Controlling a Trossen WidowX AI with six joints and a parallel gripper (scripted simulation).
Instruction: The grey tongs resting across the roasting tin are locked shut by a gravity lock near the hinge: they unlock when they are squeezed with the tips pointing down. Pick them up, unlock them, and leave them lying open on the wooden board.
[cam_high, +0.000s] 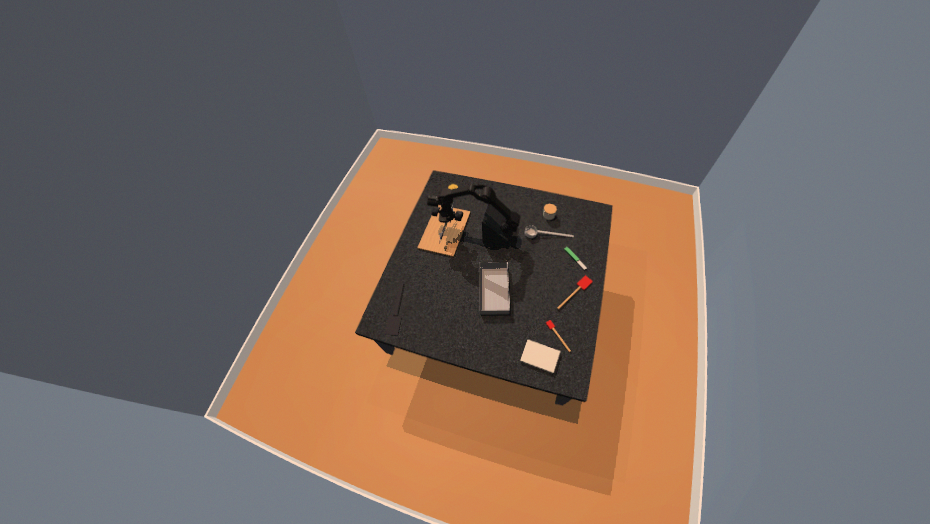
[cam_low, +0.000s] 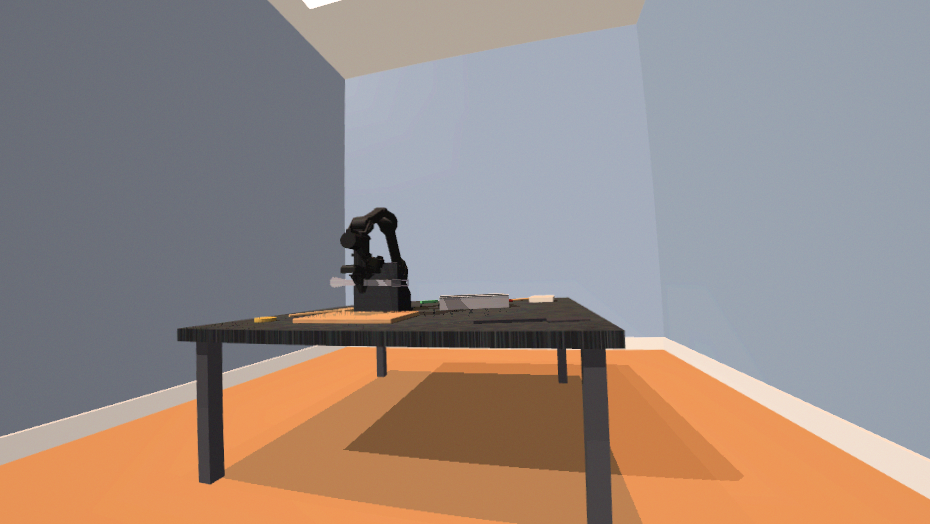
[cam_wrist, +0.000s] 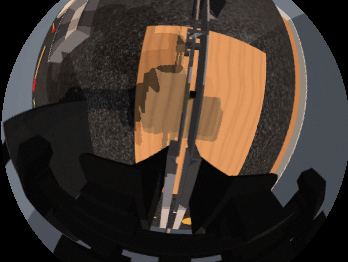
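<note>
The wooden board lies 1 cm ahead of my gripper tip, 3 cm to the right of it and 8 cm below it. The rest, counted from my gripper tip: dark utensil: 63 cm ahead, 6 cm to the right, 9 cm below; then roasting tin: 30 cm ahead, 41 cm to the left, 6 cm below; then yellow disc: 33 cm behind, 13 cm to the right, 8 cm below.
</note>
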